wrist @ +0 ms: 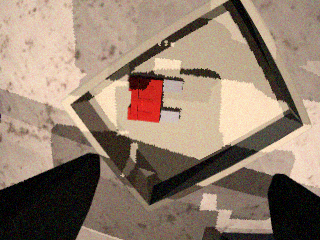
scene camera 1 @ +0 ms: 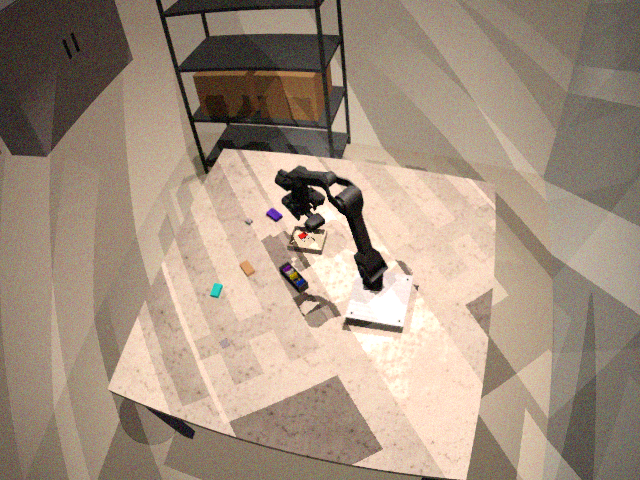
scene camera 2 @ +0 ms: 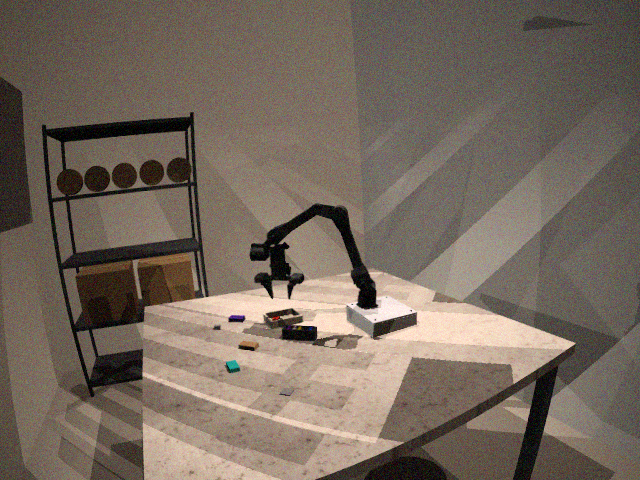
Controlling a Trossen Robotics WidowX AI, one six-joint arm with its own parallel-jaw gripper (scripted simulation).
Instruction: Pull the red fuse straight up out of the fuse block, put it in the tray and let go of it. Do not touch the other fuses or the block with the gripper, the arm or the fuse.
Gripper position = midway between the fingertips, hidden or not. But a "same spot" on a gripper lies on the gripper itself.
My gripper shows in the wrist view, in scene camera 1 and in scene camera 2 (280, 299). The same spot on my gripper: (wrist: 63, 195) is (scene camera 1: 298, 215).
